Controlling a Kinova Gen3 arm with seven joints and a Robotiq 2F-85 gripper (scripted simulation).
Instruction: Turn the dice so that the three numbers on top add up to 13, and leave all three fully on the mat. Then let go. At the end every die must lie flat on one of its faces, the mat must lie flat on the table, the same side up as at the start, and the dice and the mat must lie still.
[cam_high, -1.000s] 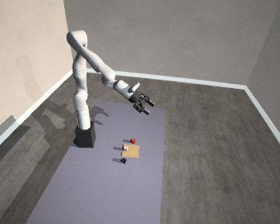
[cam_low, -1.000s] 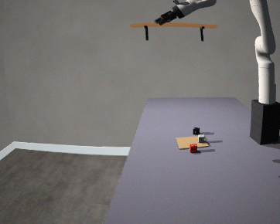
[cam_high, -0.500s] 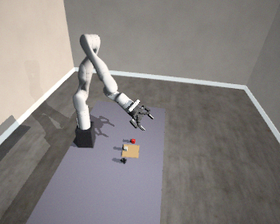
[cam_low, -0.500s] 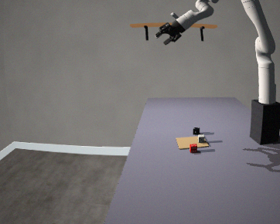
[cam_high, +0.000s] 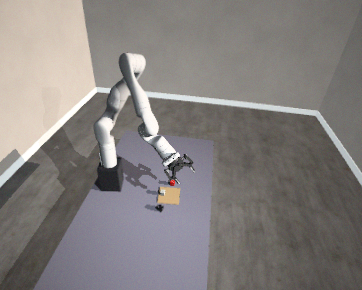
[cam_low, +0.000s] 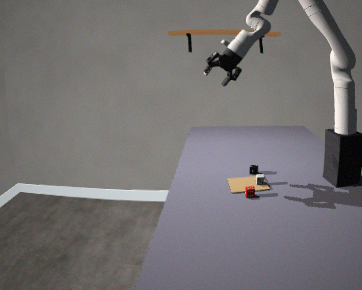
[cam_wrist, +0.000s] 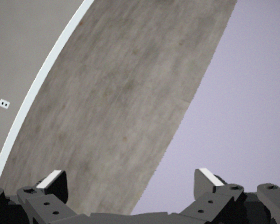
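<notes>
My gripper is now 15 cm past the black die, 5 cm to the right of it and 35 cm above it. The rest, counted from my hand: tan mat (12 cm behind, 17 cm to the left, 37 cm below); red die (12 cm behind, 28 cm to the left, 35 cm below); white die (16 cm behind, 17 cm to the left, 35 cm below).
</notes>
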